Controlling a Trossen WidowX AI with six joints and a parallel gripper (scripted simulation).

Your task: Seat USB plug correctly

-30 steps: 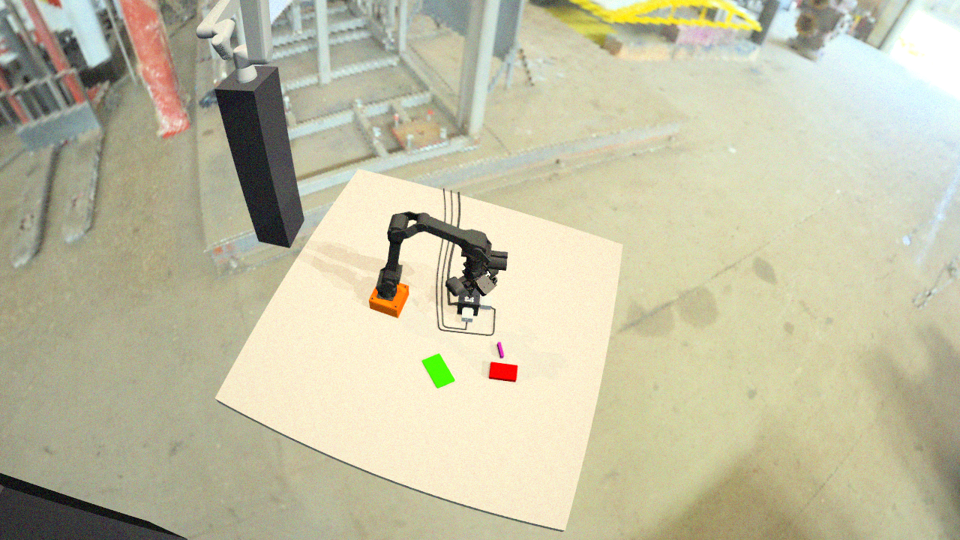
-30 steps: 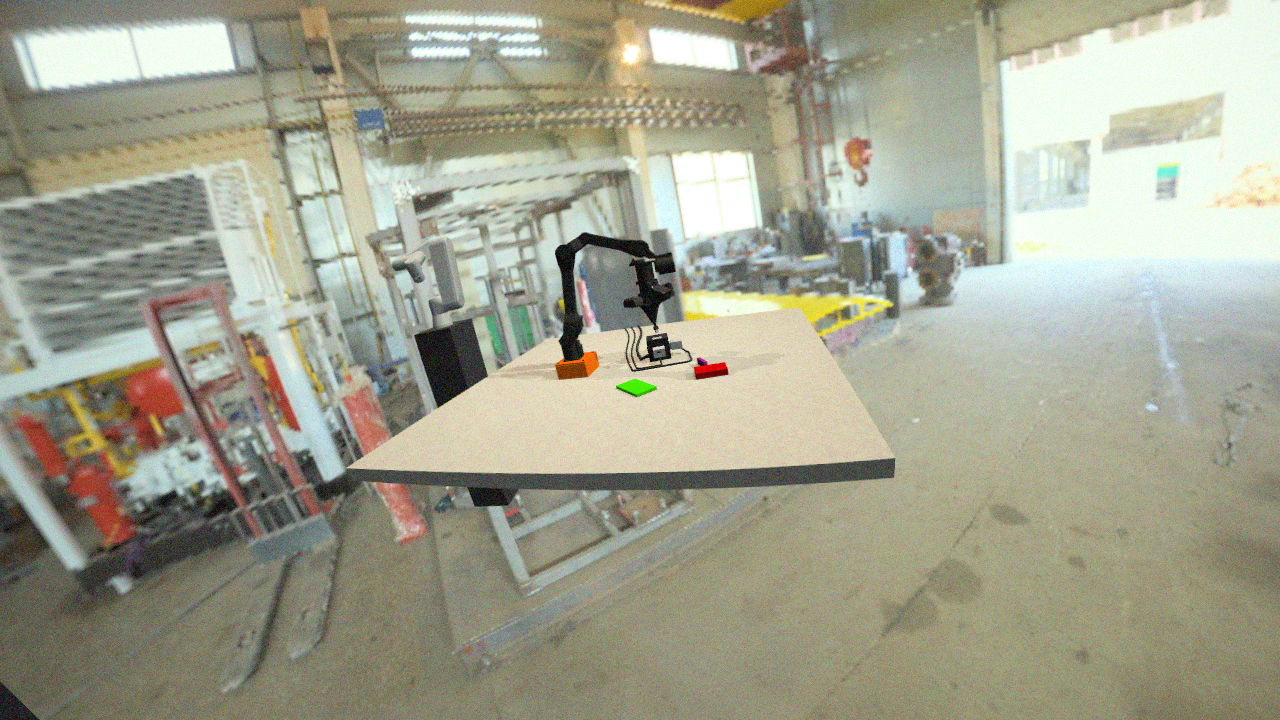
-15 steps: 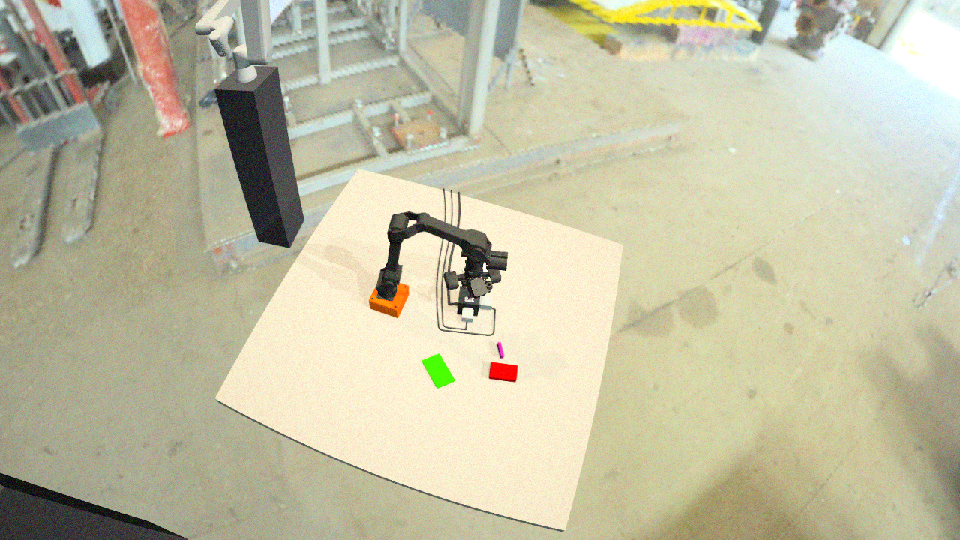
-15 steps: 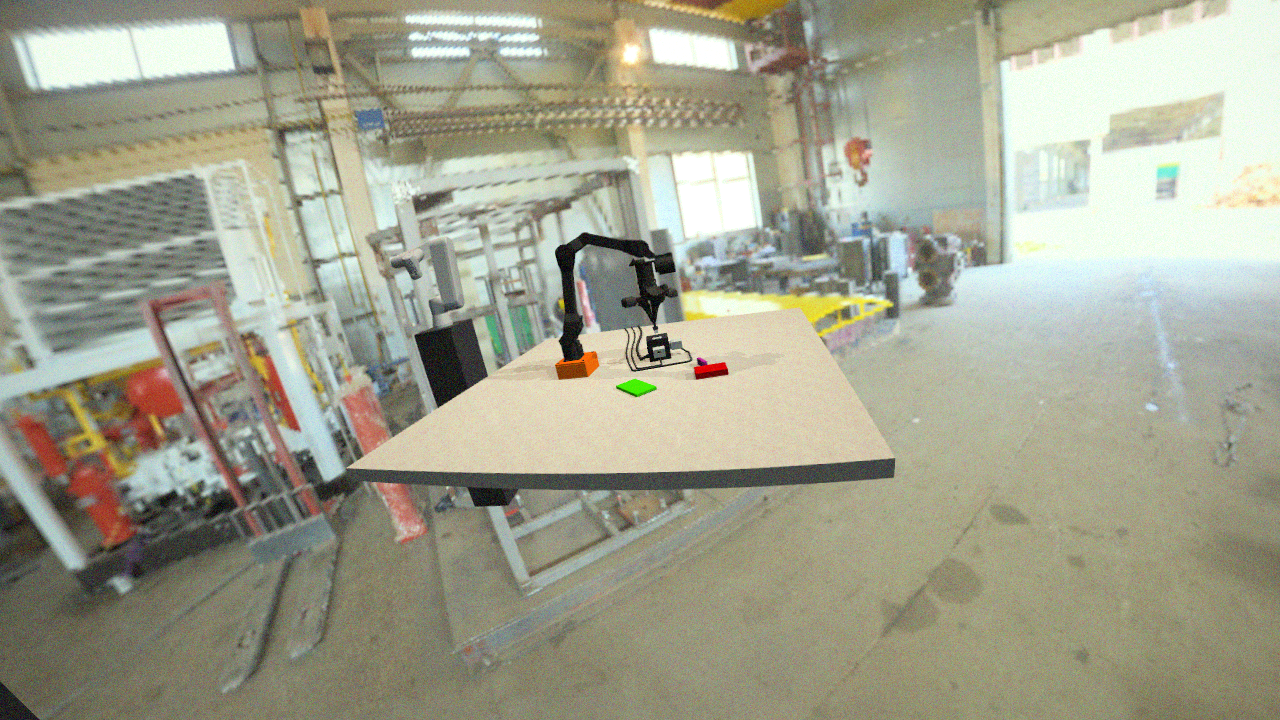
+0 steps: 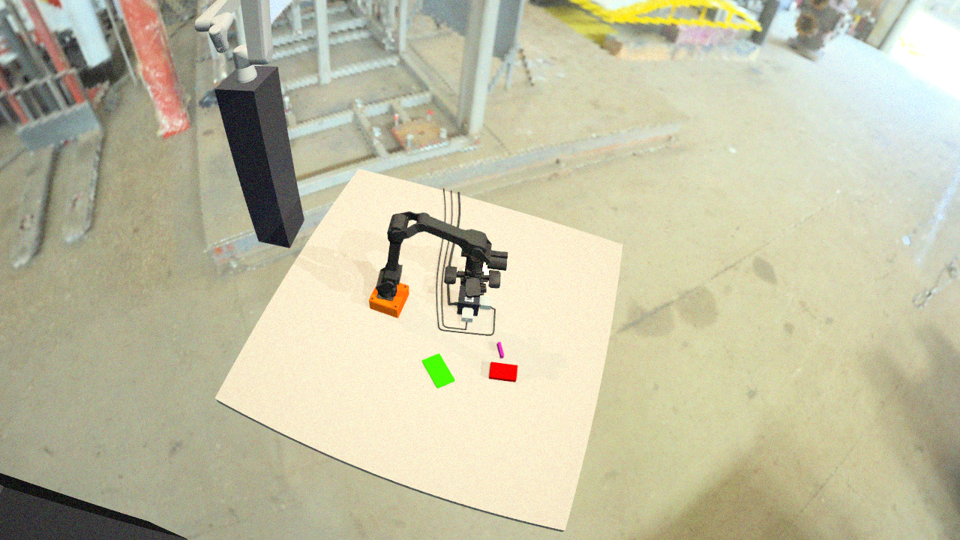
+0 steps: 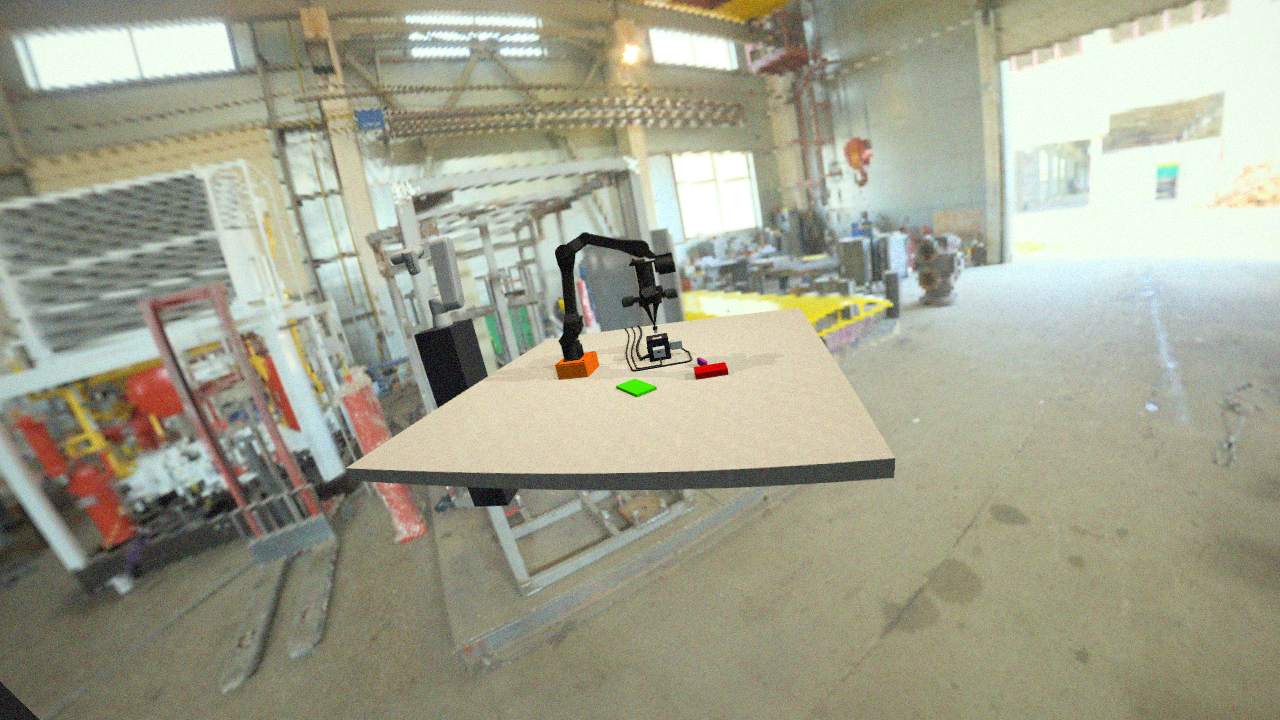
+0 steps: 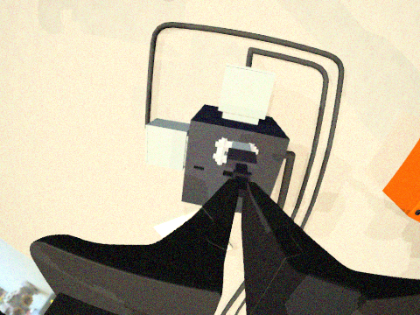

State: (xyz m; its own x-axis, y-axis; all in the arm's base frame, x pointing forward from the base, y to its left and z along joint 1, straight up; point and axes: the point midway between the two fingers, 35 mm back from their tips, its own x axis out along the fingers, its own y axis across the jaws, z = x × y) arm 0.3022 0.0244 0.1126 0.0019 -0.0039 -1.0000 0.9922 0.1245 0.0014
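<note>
The USB plug lies 20 mm below my gripper tip. From my gripper tip the other things lie so: white card (190 mm to the left, 130 mm below, 10 mm ahead); then USB socket (70 mm below, 10 mm to the left); then small magenta stick (140 mm to the right, 140 mm ahead, 120 mm below).
</note>
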